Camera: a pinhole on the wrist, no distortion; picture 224 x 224 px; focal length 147.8 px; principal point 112.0 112.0 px. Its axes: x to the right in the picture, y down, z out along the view. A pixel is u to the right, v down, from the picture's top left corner.
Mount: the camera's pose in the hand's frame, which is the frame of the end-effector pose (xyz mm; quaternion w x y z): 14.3 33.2 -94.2 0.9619 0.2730 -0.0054 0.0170
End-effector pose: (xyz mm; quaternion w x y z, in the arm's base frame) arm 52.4 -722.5 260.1 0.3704 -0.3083 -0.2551 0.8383
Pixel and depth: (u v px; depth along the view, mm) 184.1 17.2 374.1
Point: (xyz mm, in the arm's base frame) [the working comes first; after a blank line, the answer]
In the camera's frame: 182.5 -240.0 374.1

38.7 -367.8 499.6
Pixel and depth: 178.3 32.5 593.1
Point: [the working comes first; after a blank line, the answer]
In the camera's frame: 266.1 -319.0 593.1

-27.4 -223.0 688.9
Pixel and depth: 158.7 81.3 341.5
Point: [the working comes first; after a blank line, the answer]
In the camera's frame: 107.9 -70.9 341.5

-33.7 -536.8 462.4
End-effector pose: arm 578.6 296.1 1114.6 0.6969 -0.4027 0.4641 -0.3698
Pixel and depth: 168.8 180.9 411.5
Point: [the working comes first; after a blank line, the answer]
In the camera's frame: 158.1 191.8 411.5

965.1 221.7 1158.8
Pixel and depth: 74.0 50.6 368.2
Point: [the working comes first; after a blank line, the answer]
In the camera's frame: -94.7 -153.0 368.2

644.2 275.0 1439.5
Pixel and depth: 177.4 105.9 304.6
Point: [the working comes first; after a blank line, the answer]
In the camera's frame: 134.8 -12.6 304.6

755.9 144.9 1222.7
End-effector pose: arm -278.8 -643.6 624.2 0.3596 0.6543 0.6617 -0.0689
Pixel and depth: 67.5 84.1 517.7
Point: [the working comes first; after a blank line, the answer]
In the camera's frame: -155.9 -97.7 517.7

-481.0 -964.6 365.1
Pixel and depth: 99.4 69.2 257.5
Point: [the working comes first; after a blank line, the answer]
In the camera's frame: -22.0 -74.6 257.5

-398.6 -718.1 501.7
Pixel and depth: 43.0 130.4 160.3
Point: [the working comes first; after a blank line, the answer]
In the camera's frame: -74.8 20.0 160.3

-299.3 -727.3 607.7
